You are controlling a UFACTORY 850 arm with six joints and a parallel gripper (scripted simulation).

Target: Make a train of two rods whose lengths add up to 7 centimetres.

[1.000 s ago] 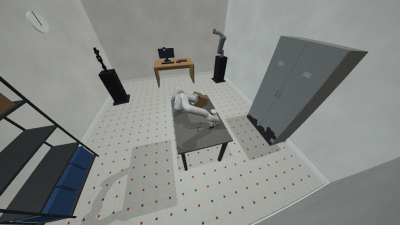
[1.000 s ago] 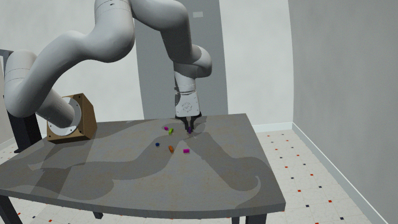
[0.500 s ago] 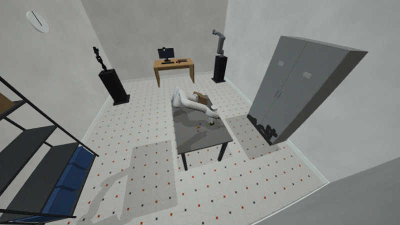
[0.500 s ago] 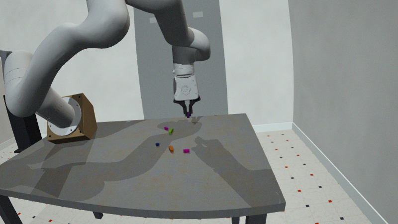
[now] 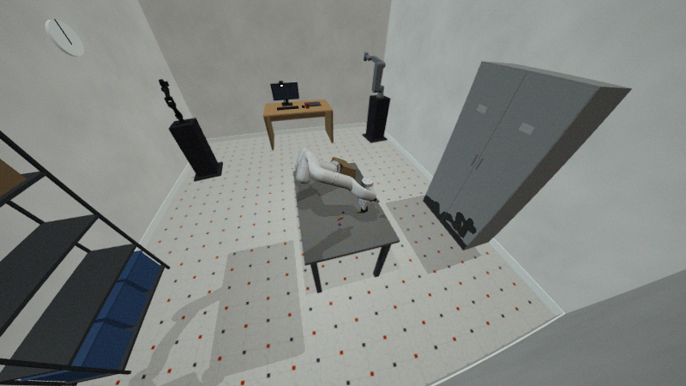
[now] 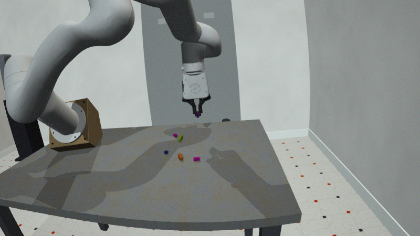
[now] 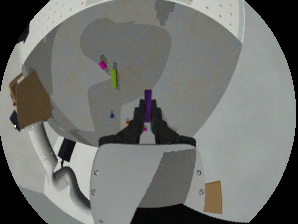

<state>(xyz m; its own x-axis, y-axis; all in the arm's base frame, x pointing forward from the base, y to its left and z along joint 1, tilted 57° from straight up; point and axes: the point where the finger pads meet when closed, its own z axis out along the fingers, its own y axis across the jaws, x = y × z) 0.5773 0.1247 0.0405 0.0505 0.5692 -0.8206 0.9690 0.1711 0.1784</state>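
Right now my hand is 130 mm past the blue rod, 120 mm to the left of it and 120 mm above it. Also, from my hand: lime rod (120 mm below, 80 mm behind, 20 mm to the left); then orange rod (170 mm to the right, 120 mm below, 80 mm behind); then purple rod (20 mm below).
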